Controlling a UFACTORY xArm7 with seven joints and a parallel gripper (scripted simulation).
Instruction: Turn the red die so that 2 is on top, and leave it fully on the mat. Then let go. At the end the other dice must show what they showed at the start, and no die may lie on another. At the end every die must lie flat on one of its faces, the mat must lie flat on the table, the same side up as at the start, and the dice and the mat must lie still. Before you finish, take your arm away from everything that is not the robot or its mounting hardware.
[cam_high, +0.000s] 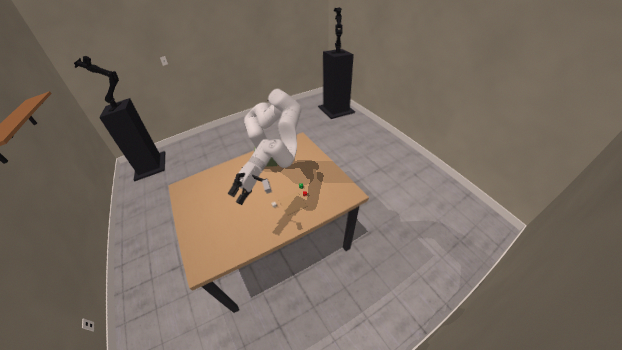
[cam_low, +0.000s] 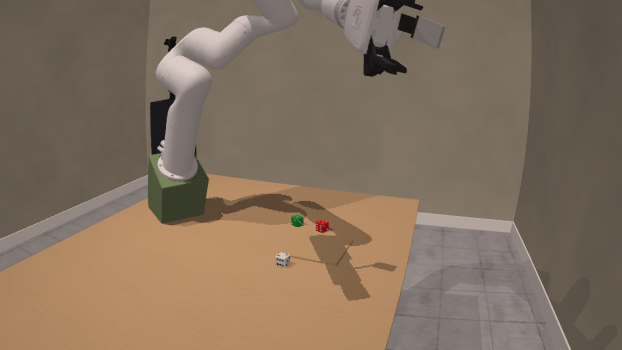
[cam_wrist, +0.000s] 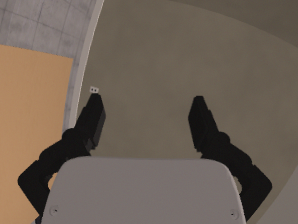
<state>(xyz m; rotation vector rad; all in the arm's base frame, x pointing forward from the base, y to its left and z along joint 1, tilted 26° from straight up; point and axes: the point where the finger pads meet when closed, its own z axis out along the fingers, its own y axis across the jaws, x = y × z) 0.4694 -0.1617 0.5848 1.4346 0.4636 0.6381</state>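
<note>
My hand is 26 cm past the white die, 19 cm to the right of it and 46 cm above it. From my hand the other things lie so: tan mat: 23 cm behind, 30 cm to the left, 47 cm below; then green die: 33 cm behind, 41 cm to the left, 46 cm below; then red die: 26 cm behind, 41 cm to the left, 46 cm below.
</note>
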